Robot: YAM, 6 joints.
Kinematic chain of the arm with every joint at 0, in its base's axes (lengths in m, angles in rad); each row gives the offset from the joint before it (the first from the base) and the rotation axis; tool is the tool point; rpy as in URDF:
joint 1: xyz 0 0 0.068 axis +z
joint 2: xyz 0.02 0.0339 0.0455 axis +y
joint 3: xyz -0.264 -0.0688 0 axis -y
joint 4: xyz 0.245 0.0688 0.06 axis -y
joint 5: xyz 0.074 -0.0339 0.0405 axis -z
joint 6: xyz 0.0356 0 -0.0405 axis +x
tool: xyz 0 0 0 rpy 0 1.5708 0
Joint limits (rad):
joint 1: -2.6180..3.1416
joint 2: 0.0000..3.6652
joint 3: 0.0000..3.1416
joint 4: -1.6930..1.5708
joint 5: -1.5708..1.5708
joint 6: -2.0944..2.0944
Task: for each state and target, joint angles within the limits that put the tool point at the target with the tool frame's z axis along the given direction. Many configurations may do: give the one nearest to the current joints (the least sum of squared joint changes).
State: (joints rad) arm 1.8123 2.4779 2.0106 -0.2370 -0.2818 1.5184
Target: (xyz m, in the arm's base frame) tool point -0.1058 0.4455 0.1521 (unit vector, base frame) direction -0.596 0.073 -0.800
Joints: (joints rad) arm 1.7595 2.2707 1.7791 -0.8538 -0.6084 1.5184
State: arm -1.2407 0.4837 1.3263 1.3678 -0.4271 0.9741
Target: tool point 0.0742 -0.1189 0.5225 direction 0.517 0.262 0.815
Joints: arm -1.1604 1.1021 1.1453 1.5692 -0.6170 0.9741
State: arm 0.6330 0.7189 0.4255 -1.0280 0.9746 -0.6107
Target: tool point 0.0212 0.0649 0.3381 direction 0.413 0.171 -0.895
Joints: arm 1.4607 0.7850 1.1418 -1.6915 0.4023 -0.6107
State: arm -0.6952 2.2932 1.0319 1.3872 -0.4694 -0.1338
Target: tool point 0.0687 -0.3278 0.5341 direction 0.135 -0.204 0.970
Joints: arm -1.3740 1.7365 1.7106 1.3673 -0.0926 -0.1338
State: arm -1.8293 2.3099 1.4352 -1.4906 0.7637 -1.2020
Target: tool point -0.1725 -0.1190 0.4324 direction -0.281 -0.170 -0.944
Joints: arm -2.5342 1.4181 1.8728 -1.6913 0.0208 -1.2020
